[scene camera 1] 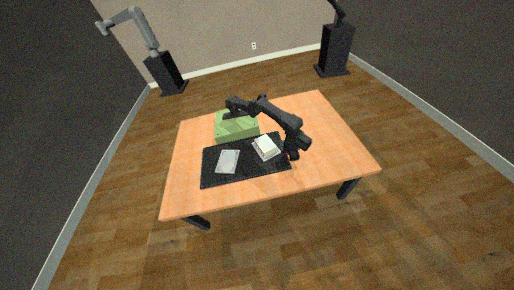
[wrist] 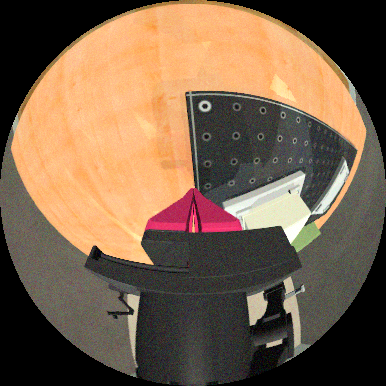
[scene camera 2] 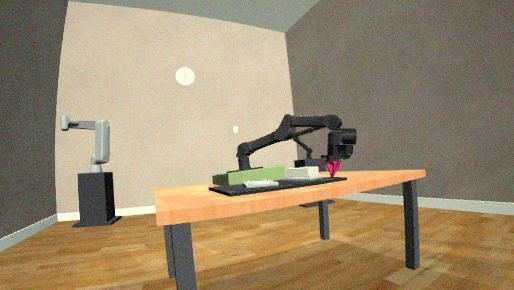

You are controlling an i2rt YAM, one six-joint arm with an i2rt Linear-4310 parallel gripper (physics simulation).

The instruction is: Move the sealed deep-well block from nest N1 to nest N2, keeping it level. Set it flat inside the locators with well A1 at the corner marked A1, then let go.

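Places are measured from the arm's base along level axes (x ahead, y left, z up), in metres.
Where they show: gripper, fingertip midpoint: [scene camera 1: 287, 154] [wrist: 193, 192]; arm's base at its link origin: [scene camera 1: 235, 114] [scene camera 2: 245, 170].
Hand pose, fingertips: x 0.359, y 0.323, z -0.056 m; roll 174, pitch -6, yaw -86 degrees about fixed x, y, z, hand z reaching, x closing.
Things, the pixels of their centre, and the offset from my fingertips. Level surfaces: height alone.
- cream-and-white deep-well block at the middle of its body: [wrist: 271, 234] [scene camera 2: 302, 172] [scene camera 1: 265, 145] dx -0.059, dy -0.124, dz +0.034 m
- pale nest plate at the middle of its body: [wrist: 265, 222] [scene camera 2: 302, 177] [scene camera 1: 265, 147] dx -0.059, dy -0.124, dz +0.010 m
- wooden table at its surface level: dz -0.012 m
The cream-and-white deep-well block [scene camera 1: 267, 144] [scene camera 2: 302, 172] [wrist: 275, 215] sits on a pale nest plate [wrist: 265, 191], the right one in scene camera 1. The other nest plate [scene camera 1: 227, 161] [scene camera 2: 260, 184] [wrist: 332, 189] lies to its left with no block on it. My gripper [scene camera 2: 333, 176] [wrist: 193, 192] is shut with its pink fingers together and nothing between them. It points down, its tips low by the edge of the black board, beside the block and apart from it. In scene camera 1 the arm hides most of the fingers. The A1 marks are too small to read.
The black perforated board [scene camera 1: 210, 180] [scene camera 2: 230, 191] [wrist: 225, 122] lies under both nests on the wooden table [scene camera 1: 175, 200] [scene camera 2: 190, 207] [wrist: 100, 125]. A green base box [scene camera 1: 235, 132] [scene camera 2: 255, 175] [wrist: 307, 237] stands behind the board. Two other arms on dark pedestals stand beyond the table.
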